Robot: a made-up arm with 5 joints.
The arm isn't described. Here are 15 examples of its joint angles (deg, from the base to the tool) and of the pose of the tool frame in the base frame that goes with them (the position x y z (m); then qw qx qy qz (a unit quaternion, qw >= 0)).
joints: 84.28 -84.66 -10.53 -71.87 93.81
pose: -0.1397 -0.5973 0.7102 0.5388 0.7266 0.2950 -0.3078
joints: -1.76 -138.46 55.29 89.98 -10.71
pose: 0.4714 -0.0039 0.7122 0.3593 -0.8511 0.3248 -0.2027
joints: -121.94 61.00 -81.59 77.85 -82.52
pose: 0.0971 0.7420 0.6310 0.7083 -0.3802 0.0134 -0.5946
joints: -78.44 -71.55 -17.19 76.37 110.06
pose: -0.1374 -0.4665 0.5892 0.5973 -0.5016 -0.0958 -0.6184
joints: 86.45 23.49 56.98 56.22 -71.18
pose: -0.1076 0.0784 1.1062 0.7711 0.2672 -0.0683 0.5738
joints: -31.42 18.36 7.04 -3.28 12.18
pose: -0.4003 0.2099 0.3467 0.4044 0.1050 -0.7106 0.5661
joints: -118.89 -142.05 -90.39 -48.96 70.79
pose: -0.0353 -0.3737 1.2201 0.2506 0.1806 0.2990 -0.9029
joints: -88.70 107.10 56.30 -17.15 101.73
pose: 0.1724 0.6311 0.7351 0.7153 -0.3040 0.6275 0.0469
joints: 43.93 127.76 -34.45 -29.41 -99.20
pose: 0.3167 0.6452 0.3852 0.6567 0.2404 0.6025 -0.3847
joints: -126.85 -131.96 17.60 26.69 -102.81
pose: -0.2966 -0.1166 1.1575 0.5636 0.7113 -0.3408 -0.2456
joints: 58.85 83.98 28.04 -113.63 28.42
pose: -0.1037 0.8078 0.9401 0.6240 0.4188 -0.0096 -0.6597
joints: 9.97 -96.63 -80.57 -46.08 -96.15
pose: -0.0709 -0.5808 0.5806 0.2839 -0.3596 0.3340 0.8237
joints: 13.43 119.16 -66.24 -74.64 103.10
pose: 0.4931 0.5977 0.4386 0.0725 -0.7823 -0.3896 -0.4806
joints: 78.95 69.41 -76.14 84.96 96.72
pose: 0.0521 0.7226 0.6623 0.6415 0.3075 -0.1197 0.6925
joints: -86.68 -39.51 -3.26 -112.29 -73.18
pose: -0.0328 -0.4980 0.2641 0.5513 -0.1571 0.4145 0.7068
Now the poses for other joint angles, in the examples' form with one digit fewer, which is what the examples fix.
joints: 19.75 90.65 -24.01 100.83 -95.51
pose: 0.117 0.772 0.824 0.361 -0.727 0.583 0.040
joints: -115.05 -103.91 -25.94 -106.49 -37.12
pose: -0.108 -0.669 0.977 0.617 -0.564 0.212 0.506
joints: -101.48 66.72 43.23 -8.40 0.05
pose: 0.254 0.497 0.429 0.130 0.151 0.881 -0.429
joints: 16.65 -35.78 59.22 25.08 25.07
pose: -0.277 -0.236 0.663 0.012 0.834 -0.483 0.267
